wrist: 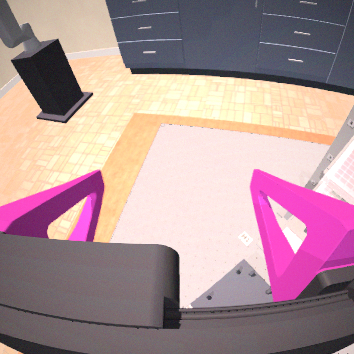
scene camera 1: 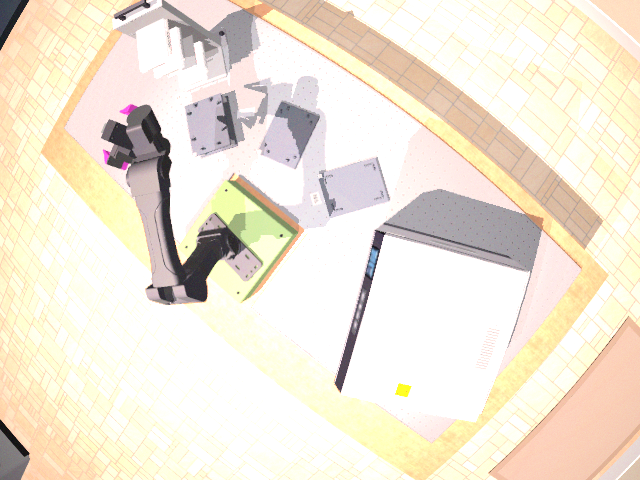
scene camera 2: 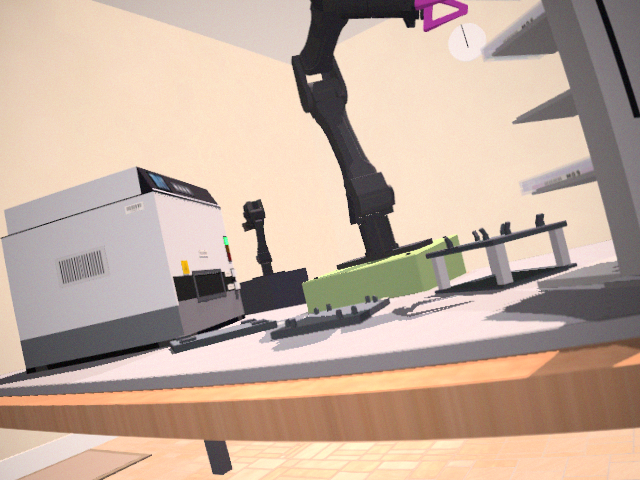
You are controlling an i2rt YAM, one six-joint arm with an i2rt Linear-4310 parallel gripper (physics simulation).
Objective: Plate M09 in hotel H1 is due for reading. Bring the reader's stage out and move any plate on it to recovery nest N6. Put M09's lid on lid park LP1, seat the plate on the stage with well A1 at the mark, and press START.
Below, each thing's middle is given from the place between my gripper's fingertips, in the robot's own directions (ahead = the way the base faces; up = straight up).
Right now my hand is 24 cm short of the grey hotel post [scene camera 2: 589, 63], 22 cm above it and 20 cm to the right of it.
